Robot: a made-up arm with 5 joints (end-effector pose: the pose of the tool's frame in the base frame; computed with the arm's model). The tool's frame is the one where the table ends.
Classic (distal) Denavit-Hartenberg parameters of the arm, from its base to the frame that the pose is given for. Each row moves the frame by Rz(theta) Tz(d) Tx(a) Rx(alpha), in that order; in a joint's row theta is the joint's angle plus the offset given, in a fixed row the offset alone. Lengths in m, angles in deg.
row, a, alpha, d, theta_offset
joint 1, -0.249, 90, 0.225, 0
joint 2, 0.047, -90, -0.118, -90
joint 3, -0.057, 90, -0.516, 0
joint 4, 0.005, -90, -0.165, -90
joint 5, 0.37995, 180, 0, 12.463
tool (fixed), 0, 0, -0.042, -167.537
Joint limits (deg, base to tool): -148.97..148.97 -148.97..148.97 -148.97..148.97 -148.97..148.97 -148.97..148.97
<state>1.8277 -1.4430 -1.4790 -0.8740 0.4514</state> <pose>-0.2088 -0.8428 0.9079 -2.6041 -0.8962 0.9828</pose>
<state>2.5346 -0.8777 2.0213 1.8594 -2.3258</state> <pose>0.6943 -0.4366 0.4399 0.5499 -0.6513 2.6309</pose>
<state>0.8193 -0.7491 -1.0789 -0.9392 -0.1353</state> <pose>-0.9595 -0.2769 0.7109 -1.6644 1.0334 0.5220</pose>
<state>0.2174 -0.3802 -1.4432 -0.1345 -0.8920</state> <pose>-1.0112 -0.0552 0.5591 -1.3013 0.9307 1.0571</pose>
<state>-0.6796 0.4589 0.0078 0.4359 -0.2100</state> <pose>-0.5389 0.8044 -0.3200 -0.3810 -0.8183 -0.4375</pose>
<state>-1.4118 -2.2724 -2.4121 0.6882 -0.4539</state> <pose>-0.0322 -0.3093 0.7801 0.3490 0.4974 1.6128</pose>
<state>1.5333 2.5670 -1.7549 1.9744 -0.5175</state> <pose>0.1542 0.0520 0.0863 1.2551 2.4325 1.4518</pose>
